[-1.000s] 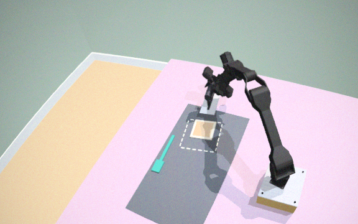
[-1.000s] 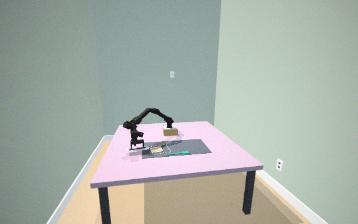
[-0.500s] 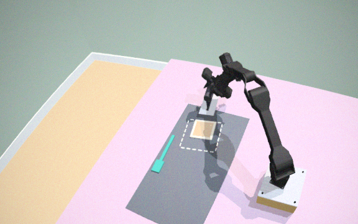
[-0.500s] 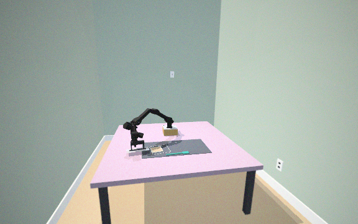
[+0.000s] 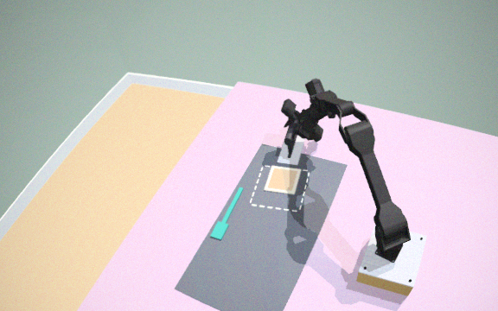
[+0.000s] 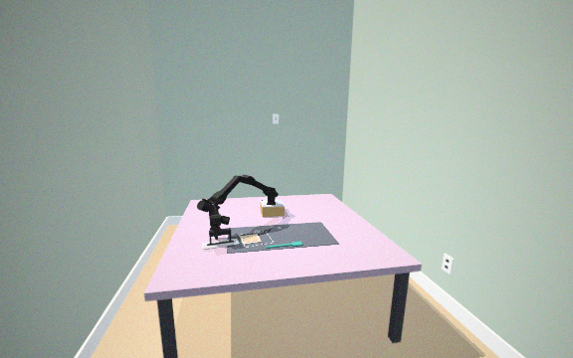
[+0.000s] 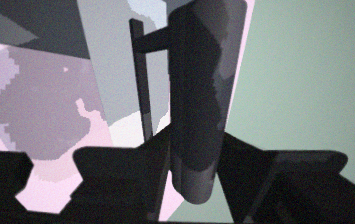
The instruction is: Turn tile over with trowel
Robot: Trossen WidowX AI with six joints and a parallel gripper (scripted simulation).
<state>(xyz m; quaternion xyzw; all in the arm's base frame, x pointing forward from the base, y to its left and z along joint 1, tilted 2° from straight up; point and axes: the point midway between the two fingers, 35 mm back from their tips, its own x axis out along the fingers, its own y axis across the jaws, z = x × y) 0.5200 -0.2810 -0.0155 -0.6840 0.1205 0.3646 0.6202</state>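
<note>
The teal trowel lies 40 cm to the left of my gripper tip, 5 cm below it and 2 cm behind it. The rest, counted from my gripper tip: tile: 17 cm to the left, 9 cm behind, 5 cm below; grey mat: 35 cm to the left, 15 cm behind, 7 cm below.
</note>
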